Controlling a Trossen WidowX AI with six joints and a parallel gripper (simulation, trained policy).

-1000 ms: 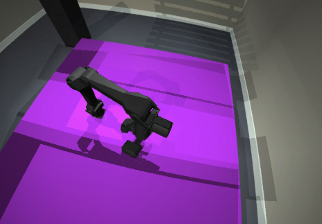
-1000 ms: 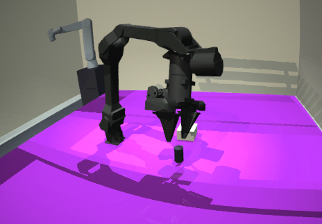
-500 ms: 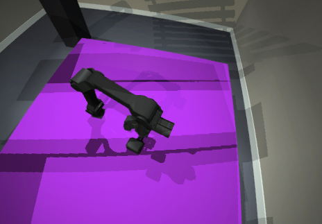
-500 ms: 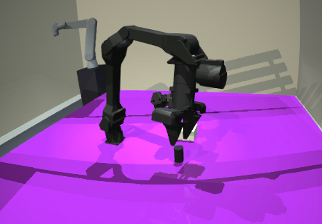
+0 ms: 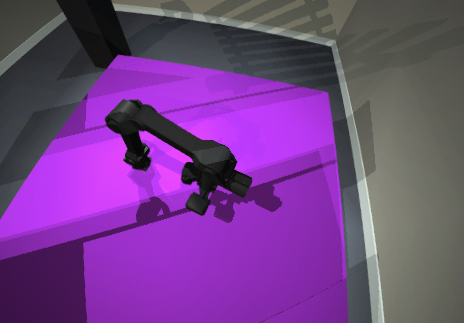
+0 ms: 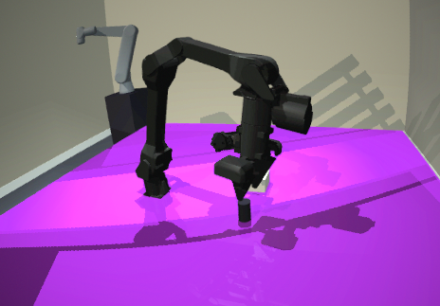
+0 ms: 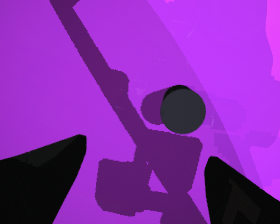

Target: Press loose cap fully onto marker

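The black cap lies 10 mm behind my gripper tip, 20 mm to the left of it and 60 mm below it. Also, from my gripper tip: white holder block: 30 mm behind, 180 mm to the left, 60 mm below.
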